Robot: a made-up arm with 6 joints.
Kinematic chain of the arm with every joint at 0, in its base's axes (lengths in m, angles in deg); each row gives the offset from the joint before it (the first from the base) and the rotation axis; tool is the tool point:
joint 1: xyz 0 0 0.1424 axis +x
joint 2: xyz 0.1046 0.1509 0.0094 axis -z
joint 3: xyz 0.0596 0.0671 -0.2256 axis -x
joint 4: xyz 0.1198 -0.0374 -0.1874 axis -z
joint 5: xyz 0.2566 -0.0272 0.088 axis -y
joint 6: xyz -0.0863 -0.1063 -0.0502 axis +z
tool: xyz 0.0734 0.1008 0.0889
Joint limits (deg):
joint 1: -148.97..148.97
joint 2: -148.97..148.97
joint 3: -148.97..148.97
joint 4: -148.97..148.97
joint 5: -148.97..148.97
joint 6: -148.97..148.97
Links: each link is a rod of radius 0.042 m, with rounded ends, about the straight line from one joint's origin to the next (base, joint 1, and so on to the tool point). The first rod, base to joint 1, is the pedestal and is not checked.
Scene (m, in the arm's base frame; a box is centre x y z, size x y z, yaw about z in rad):
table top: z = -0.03
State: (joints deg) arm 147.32 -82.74 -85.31 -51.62 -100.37 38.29
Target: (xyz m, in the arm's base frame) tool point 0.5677 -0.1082 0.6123
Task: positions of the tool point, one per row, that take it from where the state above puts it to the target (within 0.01 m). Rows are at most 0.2 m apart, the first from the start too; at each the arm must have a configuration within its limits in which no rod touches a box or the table.
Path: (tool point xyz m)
1: 0.1805 -0.4301 0.5338
2: 0.3196 -0.3655 0.5973
3: 0.4543 -0.2548 0.6261
4: 0.5677 -0.1083 0.6123

